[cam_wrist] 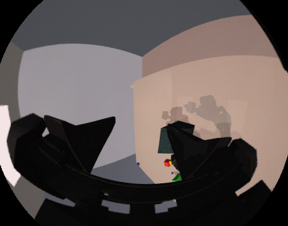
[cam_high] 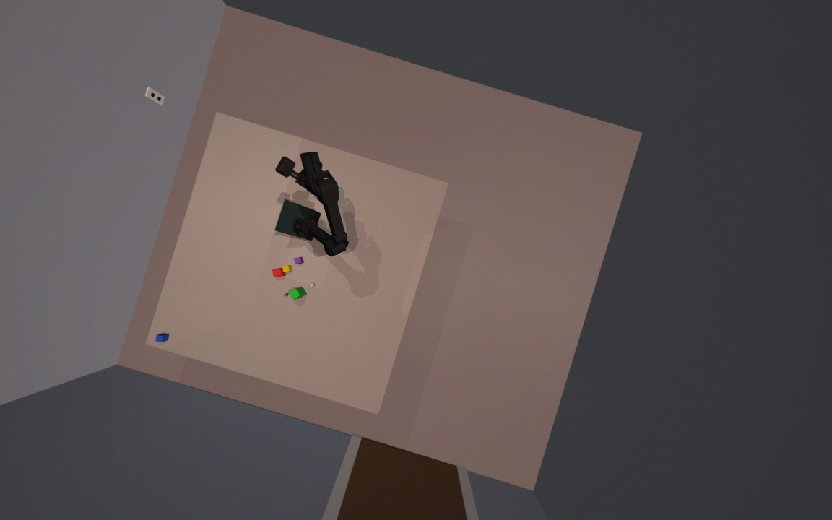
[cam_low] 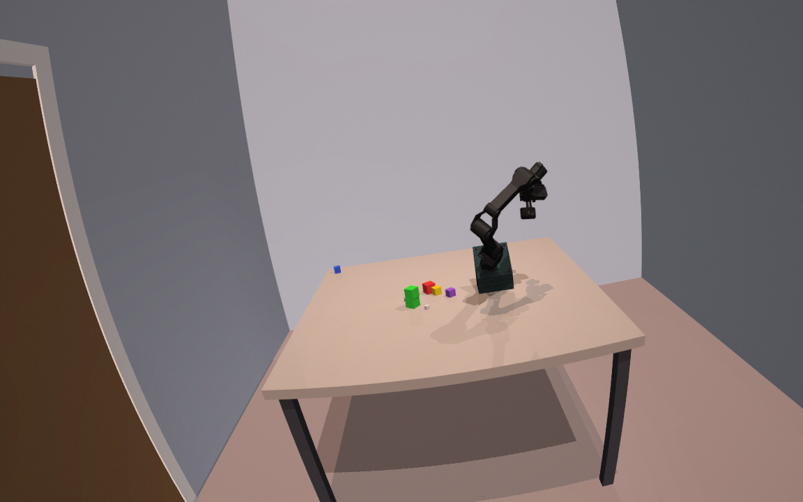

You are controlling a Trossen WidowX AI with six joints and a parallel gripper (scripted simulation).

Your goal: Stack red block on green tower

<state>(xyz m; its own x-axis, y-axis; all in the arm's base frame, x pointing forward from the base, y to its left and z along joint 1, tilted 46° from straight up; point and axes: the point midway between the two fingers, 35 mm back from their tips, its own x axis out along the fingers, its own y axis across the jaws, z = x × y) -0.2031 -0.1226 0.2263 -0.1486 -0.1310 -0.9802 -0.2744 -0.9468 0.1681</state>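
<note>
Now: gripper tip 45 cm short of the red block, 14 cm to the left of it and 34 cm above it. From my gripper tip the other things lie so: yellow cube 42 cm ahead, 11 cm to the right, 34 cm below; purple cube 36 cm ahead, 6 cm to the right, 34 cm below; blue cube 92 cm ahead, 67 cm to the right, 34 cm below.
</note>
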